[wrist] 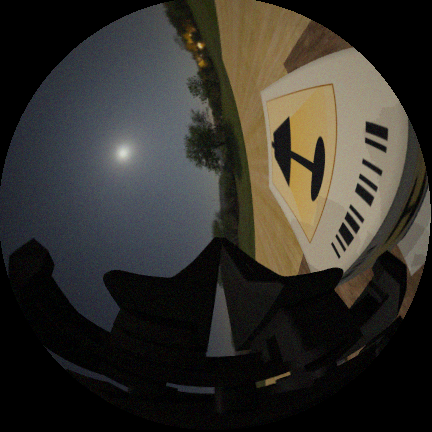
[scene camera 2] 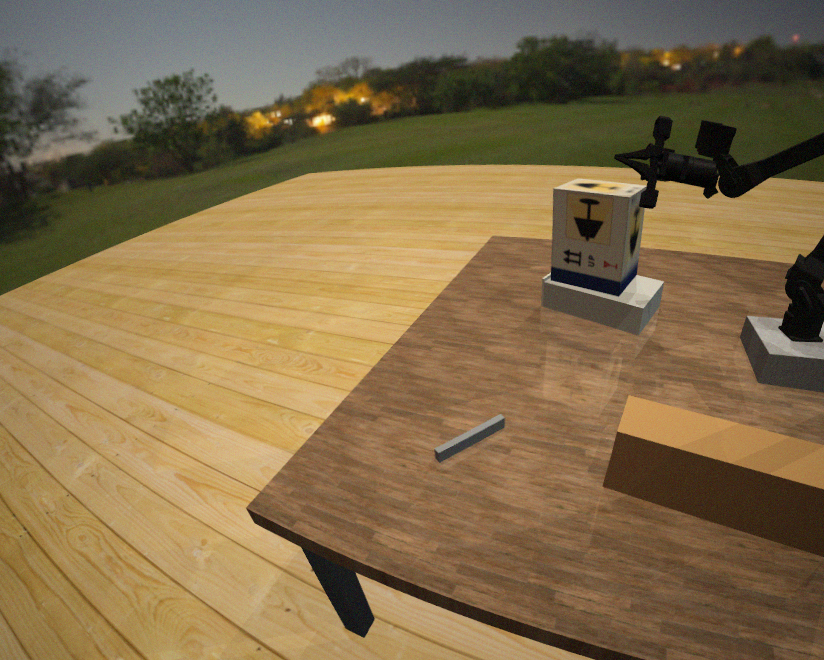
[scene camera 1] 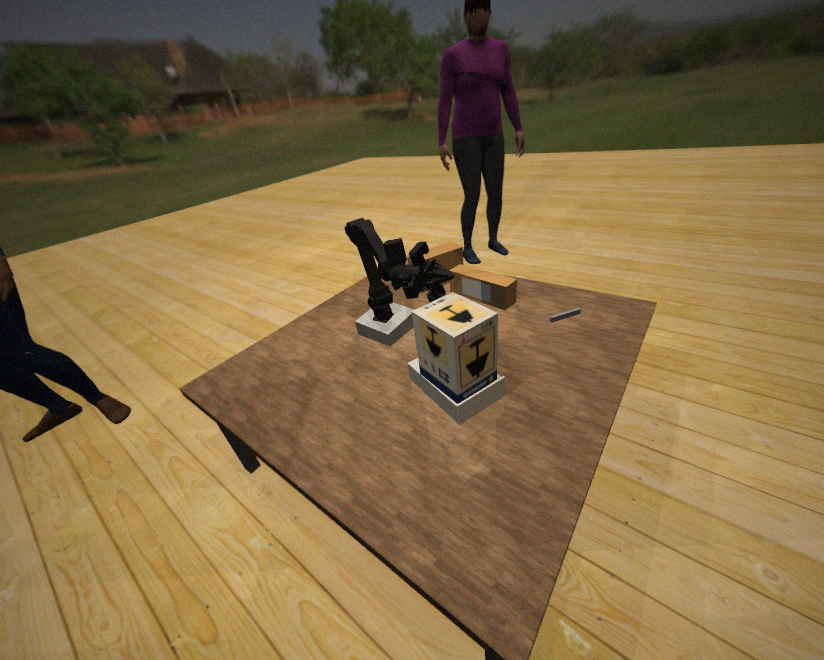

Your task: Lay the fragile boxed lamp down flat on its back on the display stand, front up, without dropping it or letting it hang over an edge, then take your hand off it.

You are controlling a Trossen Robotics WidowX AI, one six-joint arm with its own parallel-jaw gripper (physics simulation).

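Pixels of known places: gripper, fingertip midpoint: (wrist: pixel 218 242) (scene camera 2: pixel 614 156) (scene camera 1: pixel 454 276); arm's base at its link origin: (scene camera 2: pixel 799 334) (scene camera 1: pixel 383 316).
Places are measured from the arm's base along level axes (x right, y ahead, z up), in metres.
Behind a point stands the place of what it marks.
The boxed lamp (scene camera 1: pixel 440 354) @[x 0.311, y 0.402, z 0.145 m] (scene camera 2: pixel 598 268) @[x 0.150, y 0.416, z 0.060 m] (wrist: pixel 365 95) stands on end on the pale display stand (scene camera 1: pixel 481 405) @[x 0.275, y 0.500, z -0.044 m] (scene camera 2: pixel 591 308) @[x 0.129, y 0.425, z -0.032 m], its dark blue band at the bottom. The lamps printed on its sides appear upside down, base above shade. A lamp picture also shows on its top face. My gripper (scene camera 1: pixel 452 276) @[x 0.174, y 0.394, z 0.307 m] (scene camera 2: pixel 616 158) @[x 0.174, y 0.394, z 0.307 m] (wrist: pixel 218 242) @[x 0.174, y 0.394, z 0.307 m] is shut and empty. It points roughly level, with its fingertips a little above the box top. In the wrist view the box is close by at the right. Whether the gripper body touches the box's rear upper edge cannot be told.
A brown carton (scene camera 1: pixel 505 292) @[x -0.288, y 0.411, z 0.018 m] (scene camera 2: pixel 708 474) @[x -0.400, y 0.320, z 0.017 m] lies on the table (scene camera 1: pixel 385 440) @[x 0.476, y 0.291, z -0.066 m] (scene camera 2: pixel 412 508) @[x -0.441, y 0.698, z -0.066 m], with another carton (scene camera 1: pixel 447 255) @[x -0.465, y 0.086, z 0.077 m] behind it. A grey bar (scene camera 1: pixel 564 314) @[x -0.290, y 0.639, z -0.047 m] (scene camera 2: pixel 469 437) @[x -0.308, y 0.642, z -0.045 m] lies nearby. The arm stands on a pale block (scene camera 1: pixel 374 332) @[x 0.079, y 0.004, z -0.023 m] (scene camera 2: pixel 790 367) @[x -0.091, y 0.057, z -0.021 m]. A person (scene camera 1: pixel 474 89) stands beyond the table.
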